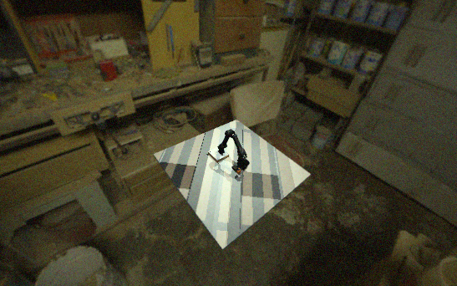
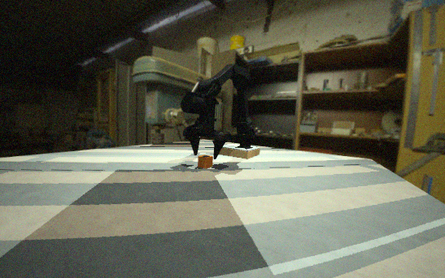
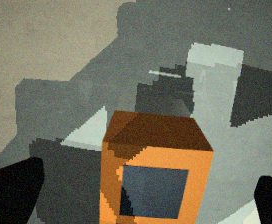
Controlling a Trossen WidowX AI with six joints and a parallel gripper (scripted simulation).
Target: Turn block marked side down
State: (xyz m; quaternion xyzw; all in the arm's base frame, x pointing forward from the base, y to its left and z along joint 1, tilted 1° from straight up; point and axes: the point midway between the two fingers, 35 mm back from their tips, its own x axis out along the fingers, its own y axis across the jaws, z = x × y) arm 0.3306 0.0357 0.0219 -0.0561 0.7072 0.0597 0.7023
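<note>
My gripper tip is 1 cm above the small orange block.
</note>
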